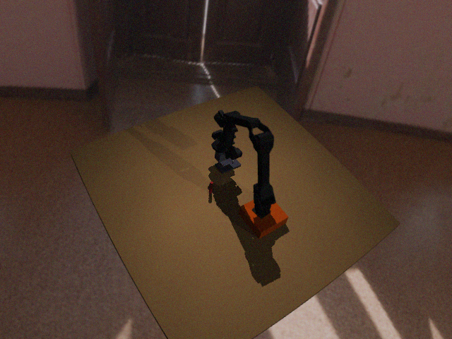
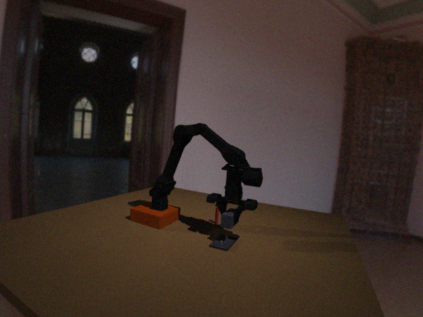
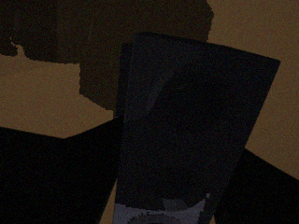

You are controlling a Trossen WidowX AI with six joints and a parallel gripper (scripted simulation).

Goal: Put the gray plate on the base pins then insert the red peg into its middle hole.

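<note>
The gray base is 70 mm below my gripper tip, 20 mm to the right of it and 10 mm behind it. Round my gripper tip: red peg: 170 mm to the left, 90 mm behind, 40 mm below; gray plate: 30 mm above.
</note>
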